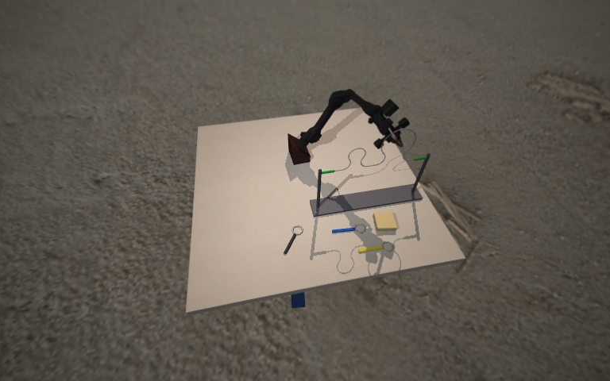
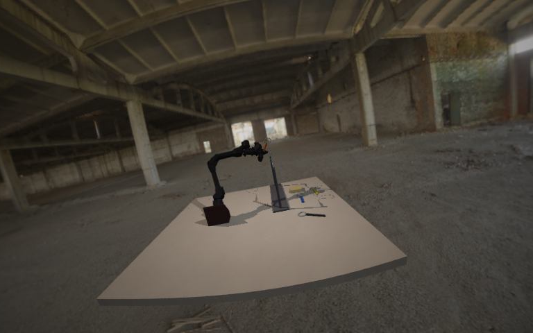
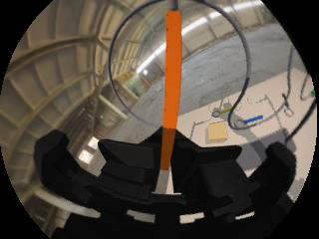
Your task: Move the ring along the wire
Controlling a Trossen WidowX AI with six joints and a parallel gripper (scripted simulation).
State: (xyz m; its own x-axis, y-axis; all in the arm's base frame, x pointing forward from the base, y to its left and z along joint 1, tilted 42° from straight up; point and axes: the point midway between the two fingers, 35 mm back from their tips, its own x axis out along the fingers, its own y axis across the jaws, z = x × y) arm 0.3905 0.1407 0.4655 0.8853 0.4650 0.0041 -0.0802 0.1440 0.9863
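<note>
Right now the orange-handled ring is 60 mm to the right of my gripper tip and 70 mm above it. From my gripper tip the other things lie so: tan block 180 mm ahead, 80 mm to the right, 350 mm below; blue-handled ring 190 mm ahead, 260 mm to the right, 360 mm below; yellow-handled ring 320 mm ahead, 160 mm to the right, 360 mm below.
</note>
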